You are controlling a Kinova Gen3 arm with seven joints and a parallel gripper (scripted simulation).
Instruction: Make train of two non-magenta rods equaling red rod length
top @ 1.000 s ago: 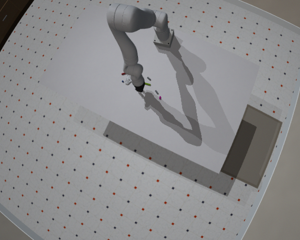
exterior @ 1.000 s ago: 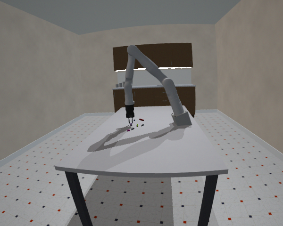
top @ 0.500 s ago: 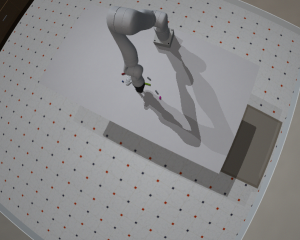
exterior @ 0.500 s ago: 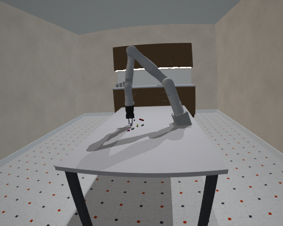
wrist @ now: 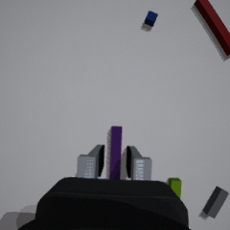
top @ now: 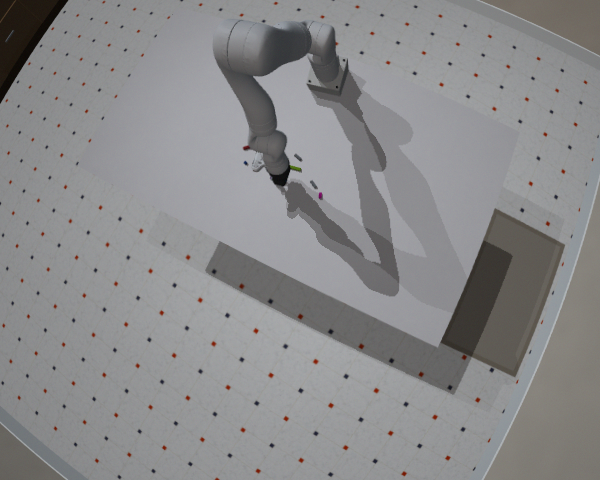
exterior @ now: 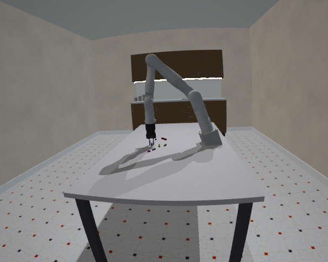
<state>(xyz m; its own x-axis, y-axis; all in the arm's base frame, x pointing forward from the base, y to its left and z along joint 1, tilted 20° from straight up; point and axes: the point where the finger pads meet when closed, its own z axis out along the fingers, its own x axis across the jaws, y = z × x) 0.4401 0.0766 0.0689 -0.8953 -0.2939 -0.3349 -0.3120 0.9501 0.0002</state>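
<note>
Right now the purple rod is 1 cm below my hand. From my hand the other things lie so: lime rod (7 cm behind, 2 cm to the left, 1 cm below); blue rod (2 cm ahead, 15 cm to the right, 1 cm below); magenta rod (4 cm behind, 17 cm to the left, 1 cm below).
</note>
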